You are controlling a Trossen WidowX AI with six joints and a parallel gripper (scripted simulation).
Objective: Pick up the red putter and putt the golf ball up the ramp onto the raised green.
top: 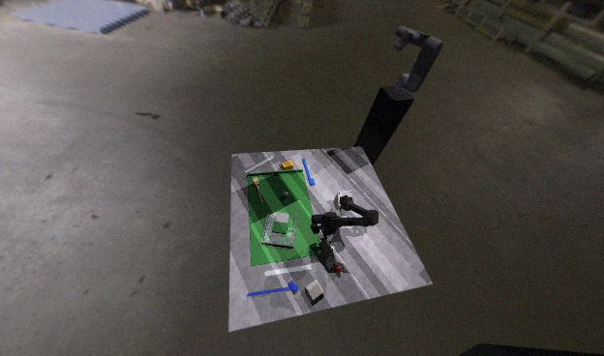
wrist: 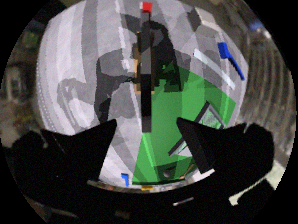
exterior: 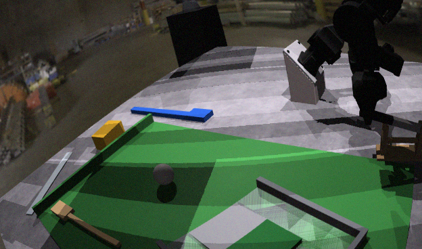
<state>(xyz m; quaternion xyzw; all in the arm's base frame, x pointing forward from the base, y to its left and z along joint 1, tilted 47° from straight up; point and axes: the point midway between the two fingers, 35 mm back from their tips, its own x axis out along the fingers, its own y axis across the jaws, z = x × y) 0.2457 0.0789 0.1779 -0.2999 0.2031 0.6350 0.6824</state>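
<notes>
Now: the wooden stand 90 mm to the left of my gripper tip, 60 mm below it and 10 mm behind it. From my gripper tip the other things lie so: green rail: 620 mm to the right, 180 mm ahead, 80 mm below; then golf ball: 380 mm to the right, 160 mm ahead, 70 mm below; then yellow block: 670 mm to the right, 80 mm below, 70 mm ahead.
</notes>
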